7 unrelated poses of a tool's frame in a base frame.
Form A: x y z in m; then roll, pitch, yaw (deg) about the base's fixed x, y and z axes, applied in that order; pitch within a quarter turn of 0, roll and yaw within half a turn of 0.
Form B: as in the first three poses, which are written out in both.
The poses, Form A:
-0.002, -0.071, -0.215, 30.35, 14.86, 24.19
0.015, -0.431, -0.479, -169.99, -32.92, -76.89
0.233, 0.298, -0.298, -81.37, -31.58, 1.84
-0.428, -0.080, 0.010, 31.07, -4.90, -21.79
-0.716, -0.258, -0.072, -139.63, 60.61, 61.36
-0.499, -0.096, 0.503, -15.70, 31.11, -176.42
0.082, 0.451, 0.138, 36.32, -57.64, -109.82
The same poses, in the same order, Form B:
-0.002, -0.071, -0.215, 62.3, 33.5, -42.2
0.015, -0.431, -0.479, -165.0, 145.8, -58.9
0.233, 0.298, -0.298, -121.9, 82.7, 96.4
-0.428, -0.080, 0.010, 99.4, 31.4, -119.9
-0.716, -0.258, -0.072, -20.0, 112.0, -162.9
-0.499, -0.096, 0.503, -24.2, 34.5, -147.9
0.082, 0.451, 0.138, 159.4, 64.5, 111.2

